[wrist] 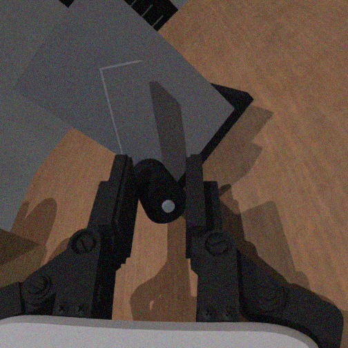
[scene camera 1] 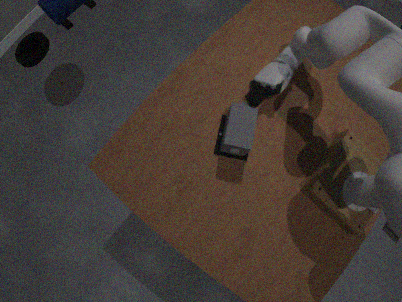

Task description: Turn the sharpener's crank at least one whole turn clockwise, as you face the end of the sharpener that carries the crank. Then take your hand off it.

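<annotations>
My gripper, visible in scene camera 1 and the wrist view. Gripper (scene camera 1: 256, 95) and (wrist: 114, 181): same spot.
</annotations>
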